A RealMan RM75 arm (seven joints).
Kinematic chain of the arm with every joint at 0, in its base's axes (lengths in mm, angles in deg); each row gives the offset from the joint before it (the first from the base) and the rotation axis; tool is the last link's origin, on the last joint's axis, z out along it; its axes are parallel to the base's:
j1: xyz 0 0 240.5 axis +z
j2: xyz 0 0 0 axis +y
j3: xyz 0 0 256 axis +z
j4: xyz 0 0 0 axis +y
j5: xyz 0 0 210 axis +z
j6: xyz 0 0 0 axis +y
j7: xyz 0 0 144 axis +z
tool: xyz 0 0 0
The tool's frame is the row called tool.
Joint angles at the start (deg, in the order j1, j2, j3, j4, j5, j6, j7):
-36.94 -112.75 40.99 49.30 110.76 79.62 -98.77
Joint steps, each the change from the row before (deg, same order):
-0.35 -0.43 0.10 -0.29 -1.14 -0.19 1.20
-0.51 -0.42 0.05 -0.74 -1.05 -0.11 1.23
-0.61 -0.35 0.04 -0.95 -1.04 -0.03 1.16
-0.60 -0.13 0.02 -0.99 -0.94 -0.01 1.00
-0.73 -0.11 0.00 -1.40 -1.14 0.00 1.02
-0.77 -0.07 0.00 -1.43 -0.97 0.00 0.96
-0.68 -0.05 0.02 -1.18 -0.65 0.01 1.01
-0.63 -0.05 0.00 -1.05 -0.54 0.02 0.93
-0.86 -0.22 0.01 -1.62 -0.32 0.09 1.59
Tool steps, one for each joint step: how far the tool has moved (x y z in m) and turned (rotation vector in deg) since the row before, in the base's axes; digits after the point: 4 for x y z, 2 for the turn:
0.0050 0.0012 -0.0028 0.43 -0.73 -1.34
0.0049 0.0012 -0.0042 0.10 -0.87 -1.23
0.0050 0.0012 -0.0044 -0.06 -0.95 -1.16
0.0042 0.0014 -0.0030 -0.03 -0.81 -0.96
0.0045 0.0015 -0.0038 -0.20 -1.15 -0.88
0.0043 0.0016 -0.0038 -0.26 -1.01 -0.79
0.0036 0.0013 -0.0034 -0.18 -0.56 -0.83
0.0034 0.0011 -0.0030 -0.15 -0.47 -0.77
0.0039 0.0005 -0.0066 -0.49 -0.28 -1.15

